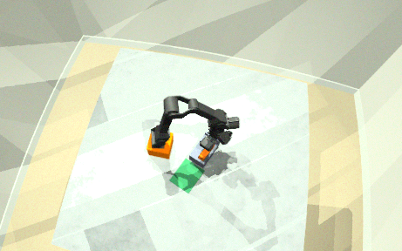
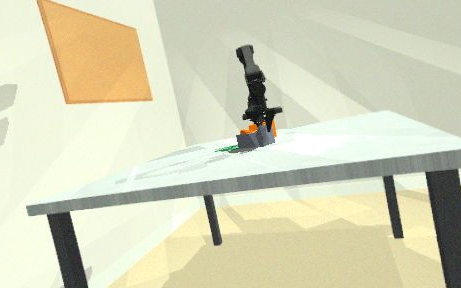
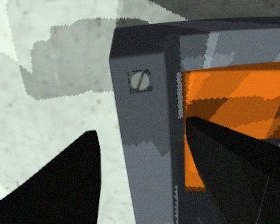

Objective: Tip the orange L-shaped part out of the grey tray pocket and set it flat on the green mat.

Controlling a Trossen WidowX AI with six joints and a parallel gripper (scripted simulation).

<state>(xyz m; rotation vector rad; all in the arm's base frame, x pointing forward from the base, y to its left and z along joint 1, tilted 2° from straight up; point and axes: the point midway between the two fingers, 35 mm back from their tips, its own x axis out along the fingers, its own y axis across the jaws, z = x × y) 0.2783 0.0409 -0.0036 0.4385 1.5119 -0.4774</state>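
Now: the orange L-shaped part 40 mm behind my gripper tip and 50 mm to the right of it. Round my gripper tip: green mat (130 mm behind, 180 mm to the right, 70 mm below).
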